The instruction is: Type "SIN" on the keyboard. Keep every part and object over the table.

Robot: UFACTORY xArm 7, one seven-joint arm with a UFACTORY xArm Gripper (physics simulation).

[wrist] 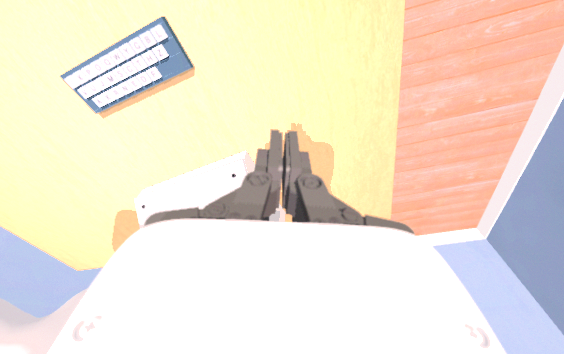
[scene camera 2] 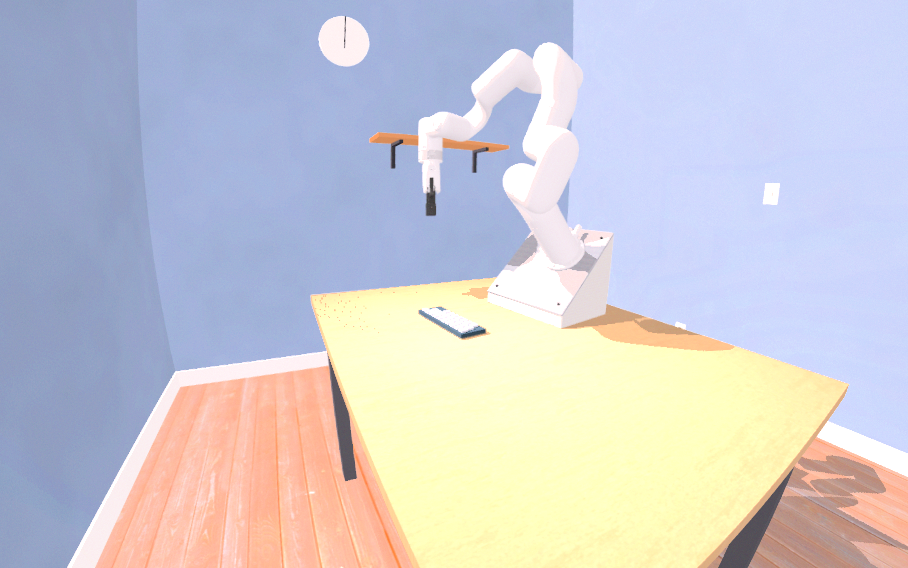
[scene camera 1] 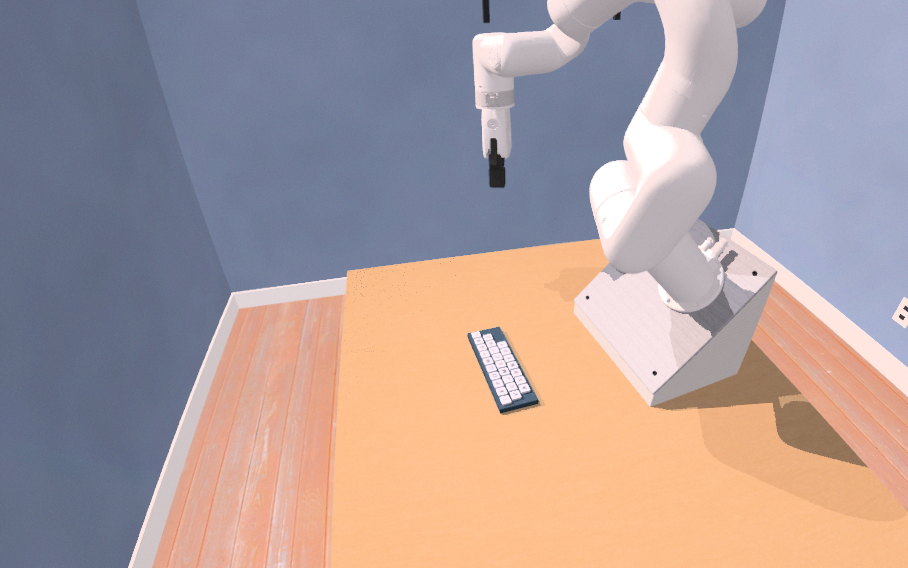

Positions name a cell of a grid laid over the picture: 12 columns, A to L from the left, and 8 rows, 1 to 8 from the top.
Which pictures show the gripper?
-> The wrist view, scene camera 2 and scene camera 1: all of them.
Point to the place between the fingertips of the gripper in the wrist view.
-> G4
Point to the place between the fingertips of the gripper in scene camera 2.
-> F4
